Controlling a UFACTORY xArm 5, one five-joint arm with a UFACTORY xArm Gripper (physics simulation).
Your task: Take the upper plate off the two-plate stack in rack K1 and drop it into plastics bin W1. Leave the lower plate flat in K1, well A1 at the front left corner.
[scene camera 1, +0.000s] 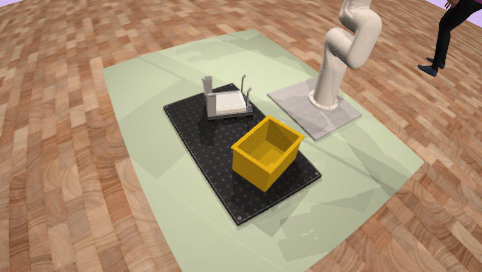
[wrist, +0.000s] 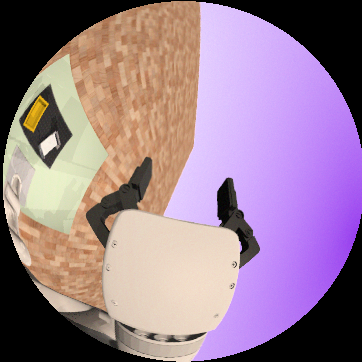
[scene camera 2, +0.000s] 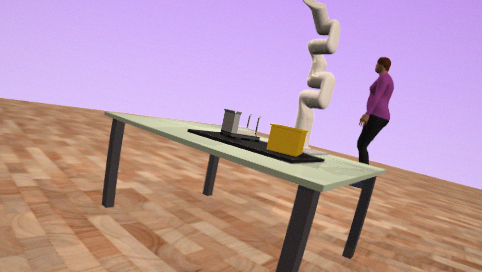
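Pixels of known places: gripper, fingertip midpoint: [wrist: 187,174]; arm's base, link origin: [scene camera 1: 323,100].
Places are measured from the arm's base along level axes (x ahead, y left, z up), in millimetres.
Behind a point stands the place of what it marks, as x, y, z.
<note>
The white plate stack [scene camera 1: 229,101] @(354, -165, 52) [wrist: 49,143] @(365, -186, 53) sits in rack K1 [scene camera 1: 211,105] @(430, -163, 74) [scene camera 2: 230,122] @(431, -191, 68), between its tall grey guides and two thin posts. The views are too coarse to tell the upper plate from the lower one, and well A1 cannot be made out. The yellow plastics bin W1 [scene camera 1: 252,168] @(491, 100, 69) [scene camera 2: 286,140] @(490, 102, 54) [wrist: 35,114] stands upright on the same black board; its visible inside shows no plate. My gripper [wrist: 187,174] @(396, -154, 898) is open and empty, its fingers wide apart. It is high above and away from the rack and bin, and does not show in the two scene views.
The black board [scene camera 1: 199,155] @(547, -67, 3) [wrist: 62,132] @(484, -248, 3) lies on the pale green table [scene camera 1: 150,150] @(659, -189, -10) [scene camera 2: 345,178] @(600, 365, -10). The arm [scene camera 1: 334,70] @(40, 25, 175) [scene camera 2: 304,120] @(45, 13, 146) rises from a grey base plate [scene camera 1: 320,127] @(140, 88, 0) beside the board. A person [scene camera 1: 442,37] [scene camera 2: 380,100] in a purple top stands beyond the table.
</note>
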